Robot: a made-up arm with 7 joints.
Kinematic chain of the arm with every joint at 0, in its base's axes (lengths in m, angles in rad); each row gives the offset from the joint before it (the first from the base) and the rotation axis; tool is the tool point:
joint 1: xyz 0 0.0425 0 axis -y
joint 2: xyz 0 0.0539 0 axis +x
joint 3: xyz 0 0 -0.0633 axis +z
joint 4: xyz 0 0 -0.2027 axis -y
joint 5: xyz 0 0 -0.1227 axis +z
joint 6: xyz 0 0 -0.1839 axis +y
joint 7: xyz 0 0 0 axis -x
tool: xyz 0 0 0
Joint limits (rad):
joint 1: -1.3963..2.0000
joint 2: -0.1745..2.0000
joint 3: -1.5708..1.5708
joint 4: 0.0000..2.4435
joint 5: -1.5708..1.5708
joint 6: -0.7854..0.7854
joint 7: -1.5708..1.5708
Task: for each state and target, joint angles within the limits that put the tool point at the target. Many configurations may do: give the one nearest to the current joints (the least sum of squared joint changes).
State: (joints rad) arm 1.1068 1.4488 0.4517 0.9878 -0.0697 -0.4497 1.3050
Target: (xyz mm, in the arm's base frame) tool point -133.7 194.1 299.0
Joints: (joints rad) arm 1.1870 1.9380 0.6837 1.8691 -0.0697 -0.4497 1.3050
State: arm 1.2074 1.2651 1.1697 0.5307 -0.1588 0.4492 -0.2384
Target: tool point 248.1 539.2 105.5
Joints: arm 1.3206 0.7666 0.8054 0.8794 -0.1588 0.4492 -0.2384
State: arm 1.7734 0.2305 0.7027 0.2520 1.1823 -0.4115 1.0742
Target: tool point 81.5 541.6 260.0
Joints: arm 2.0000 0.9522 0.4963 0.8497 1.1823 -0.4115 1.0742
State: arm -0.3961 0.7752 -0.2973 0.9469 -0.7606 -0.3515 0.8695
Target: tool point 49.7 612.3 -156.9
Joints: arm -0.6631 1.6456 -0.7689 0.6637 -0.7606 -0.3515 0.8695
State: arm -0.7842 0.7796 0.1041 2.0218 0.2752 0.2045 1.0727
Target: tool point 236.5 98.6 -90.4
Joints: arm -0.0146 0.5132 -0.1698 2.2358 0.2752 0.2045 1.0727
